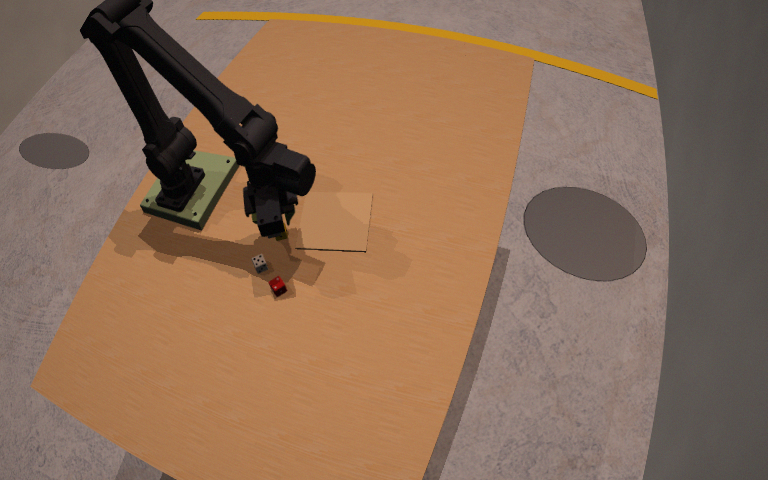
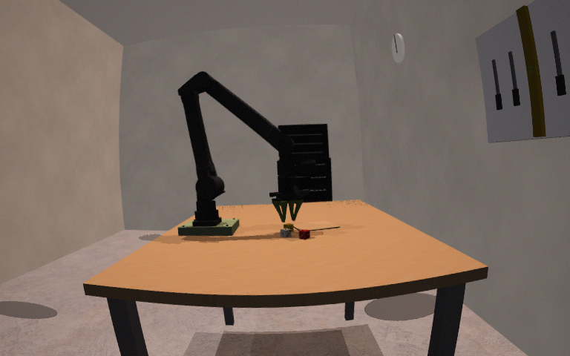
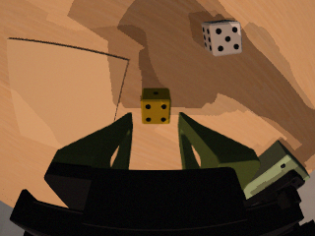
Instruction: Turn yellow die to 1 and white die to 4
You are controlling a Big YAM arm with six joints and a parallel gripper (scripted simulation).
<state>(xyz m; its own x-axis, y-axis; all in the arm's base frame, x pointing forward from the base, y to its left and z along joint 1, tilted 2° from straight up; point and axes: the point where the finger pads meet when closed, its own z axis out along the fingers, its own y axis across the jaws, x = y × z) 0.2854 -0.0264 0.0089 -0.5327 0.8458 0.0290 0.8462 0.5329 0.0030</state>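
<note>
Now: hand 3 cm above the yellow die. Also, from my hand: tan mat 9 cm ahead, 6 cm to the left, 4 cm below; red die 5 cm ahead, 12 cm to the right, 3 cm below; white die 1 cm behind, 8 cm to the right, 3 cm below.
</note>
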